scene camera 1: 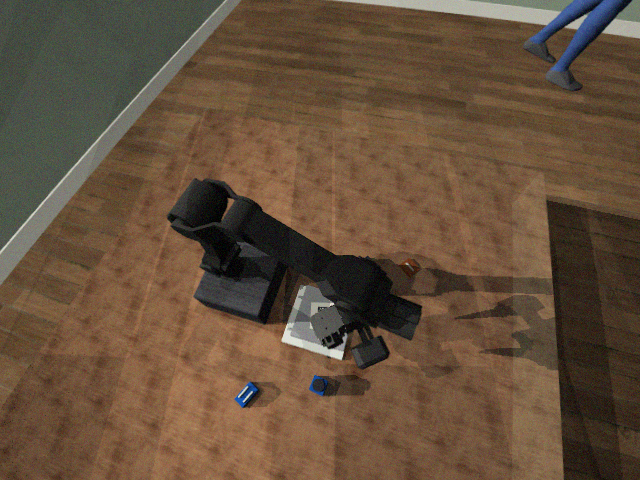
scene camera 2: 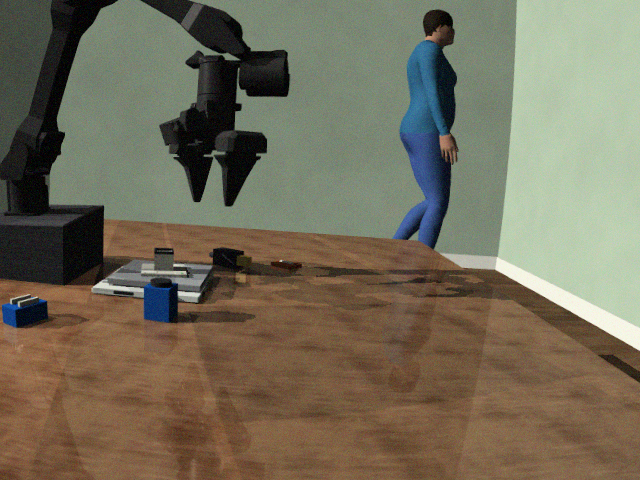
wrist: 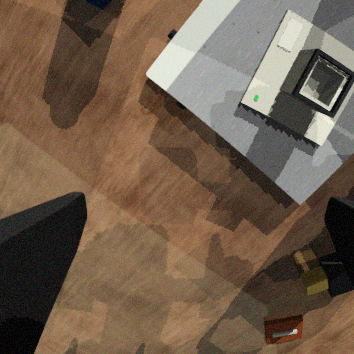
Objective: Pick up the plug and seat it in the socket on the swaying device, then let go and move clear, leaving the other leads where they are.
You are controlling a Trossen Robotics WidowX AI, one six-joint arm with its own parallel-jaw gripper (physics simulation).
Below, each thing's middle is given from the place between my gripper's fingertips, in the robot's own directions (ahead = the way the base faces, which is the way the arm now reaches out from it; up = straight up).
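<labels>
Measured from the device [scene camera 2: 129, 280], my gripper's 11 cm above it, then 2 cm to the right of it and 8 cm past it.
</labels>
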